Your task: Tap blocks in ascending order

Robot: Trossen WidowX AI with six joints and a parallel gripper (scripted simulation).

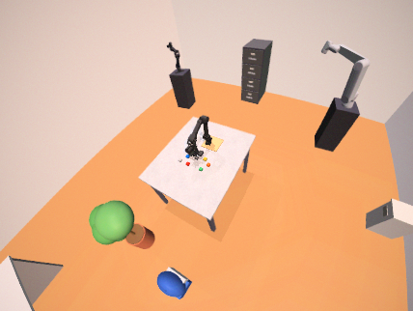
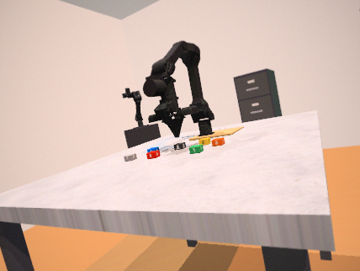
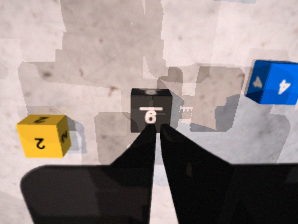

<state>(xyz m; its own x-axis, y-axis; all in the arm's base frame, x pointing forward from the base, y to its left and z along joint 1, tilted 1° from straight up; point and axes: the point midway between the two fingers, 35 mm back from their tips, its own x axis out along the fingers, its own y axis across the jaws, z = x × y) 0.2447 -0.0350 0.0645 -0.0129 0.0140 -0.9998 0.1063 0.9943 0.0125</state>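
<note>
Now: the black block 30 mm below my gripper tip. From my gripper tip the other things lie so: blue block: 20 mm ahead, 100 mm to the right, 30 mm below; yellow block: 20 mm behind, 100 mm to the left, 30 mm below; red block: 100 mm ahead, 50 mm to the right, 30 mm below.
</note>
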